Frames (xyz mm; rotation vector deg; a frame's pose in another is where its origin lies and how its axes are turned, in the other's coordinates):
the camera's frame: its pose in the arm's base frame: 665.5 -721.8 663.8 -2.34 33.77 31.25
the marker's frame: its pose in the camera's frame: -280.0 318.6 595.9 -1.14 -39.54 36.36
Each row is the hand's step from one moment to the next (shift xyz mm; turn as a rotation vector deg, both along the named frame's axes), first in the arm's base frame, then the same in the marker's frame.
Working: the arm's base frame: its pose in the marker's frame: -182.9 471.8 -1472.4 -18.13 5.66 -64.01

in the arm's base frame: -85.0 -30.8 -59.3 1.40 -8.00 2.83
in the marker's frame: -78.0 51.9 -54.0 -5.66 -3.88 5.19
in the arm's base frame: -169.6 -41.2 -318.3 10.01 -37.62 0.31
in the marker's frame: -185.1 71.6 -303.9 -28.15 -23.90 12.33
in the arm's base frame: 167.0 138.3 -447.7 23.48 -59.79 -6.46
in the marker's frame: 87.8 -184.0 -453.8 -43.05 -46.15 13.59
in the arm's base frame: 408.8 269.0 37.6 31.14 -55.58 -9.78
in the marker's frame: 421.6 -251.1 -12.0 -36.82 -51.99 9.79
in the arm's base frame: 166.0 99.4 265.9 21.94 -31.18 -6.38
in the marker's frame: 221.7 -55.7 236.4 -18.91 -33.34 5.00
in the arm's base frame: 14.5 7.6 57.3 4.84 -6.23 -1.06
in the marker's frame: 26.5 1.5 53.4 -3.53 -7.03 1.24
